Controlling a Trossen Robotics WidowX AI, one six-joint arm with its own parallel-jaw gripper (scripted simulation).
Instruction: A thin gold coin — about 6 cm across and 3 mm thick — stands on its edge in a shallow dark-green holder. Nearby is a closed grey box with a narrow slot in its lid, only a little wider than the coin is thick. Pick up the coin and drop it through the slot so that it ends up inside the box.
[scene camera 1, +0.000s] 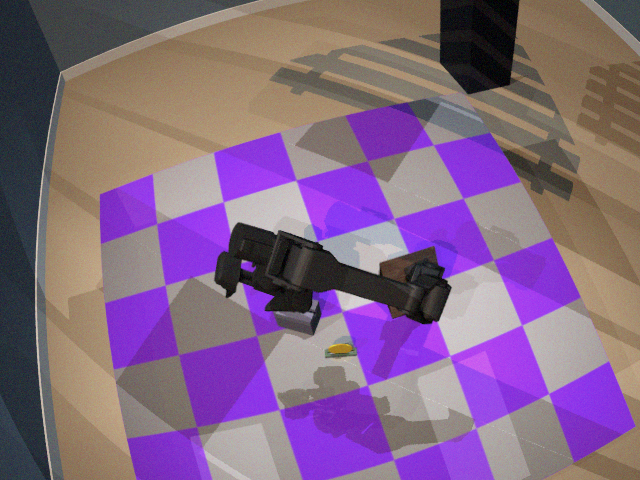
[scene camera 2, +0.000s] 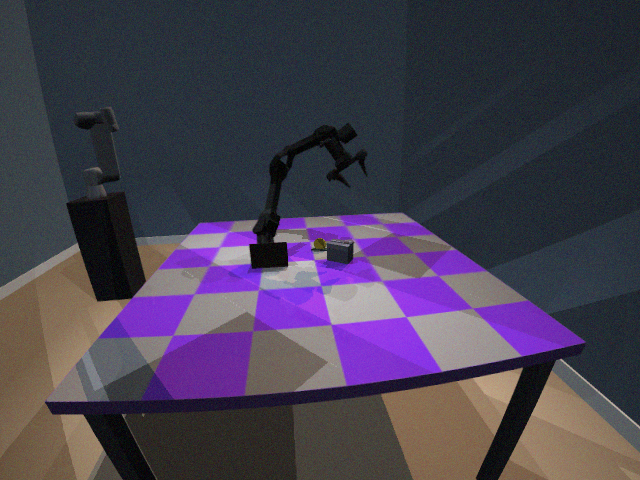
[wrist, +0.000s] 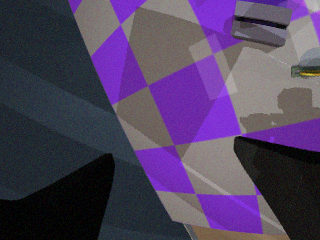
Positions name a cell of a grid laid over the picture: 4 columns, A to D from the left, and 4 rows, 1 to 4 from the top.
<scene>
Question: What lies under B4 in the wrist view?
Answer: My gripper.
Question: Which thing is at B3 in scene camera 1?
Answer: My gripper.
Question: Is my gripper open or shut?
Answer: Open.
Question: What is my gripper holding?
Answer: Nothing.
</scene>
